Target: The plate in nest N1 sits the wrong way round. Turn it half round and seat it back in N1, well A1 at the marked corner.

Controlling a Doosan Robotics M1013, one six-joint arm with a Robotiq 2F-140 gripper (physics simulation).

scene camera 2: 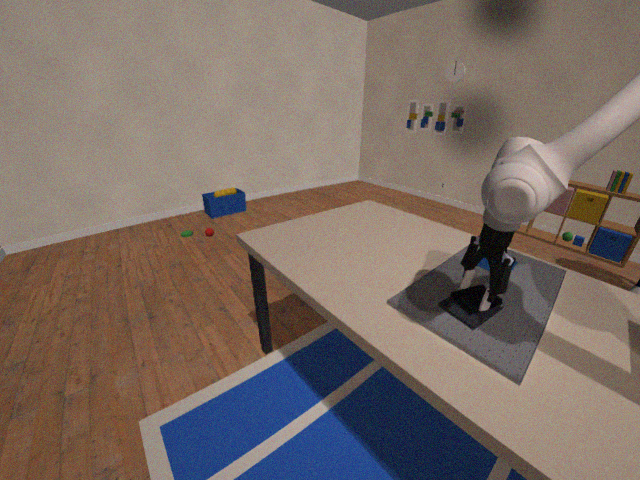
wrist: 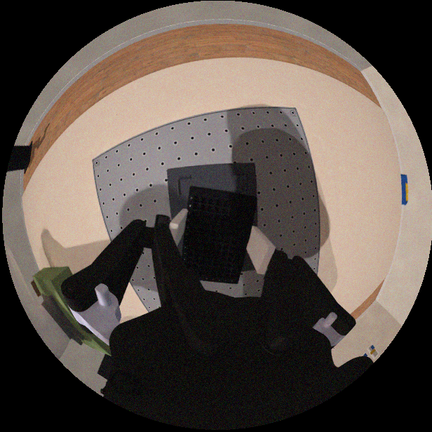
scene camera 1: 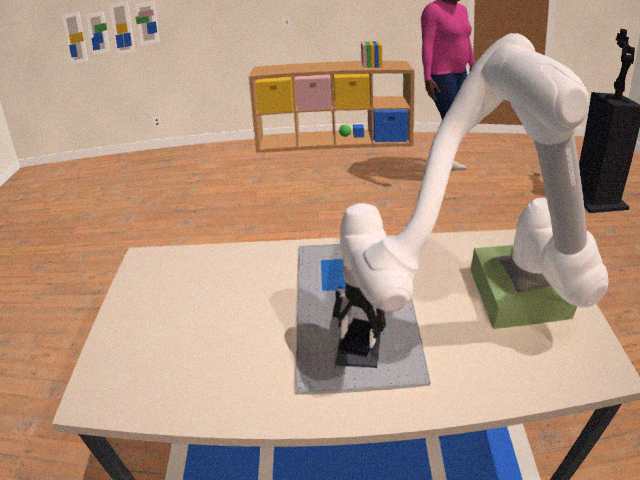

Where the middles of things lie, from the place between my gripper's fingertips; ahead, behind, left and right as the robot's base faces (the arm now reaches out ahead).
My hand is 2 cm above the dark grey nest (wrist: pixel 219 176). The rest, counted from my hand: black well plate (scene camera 1: pixel 356 340) (1 cm behind, 1 cm to the right).
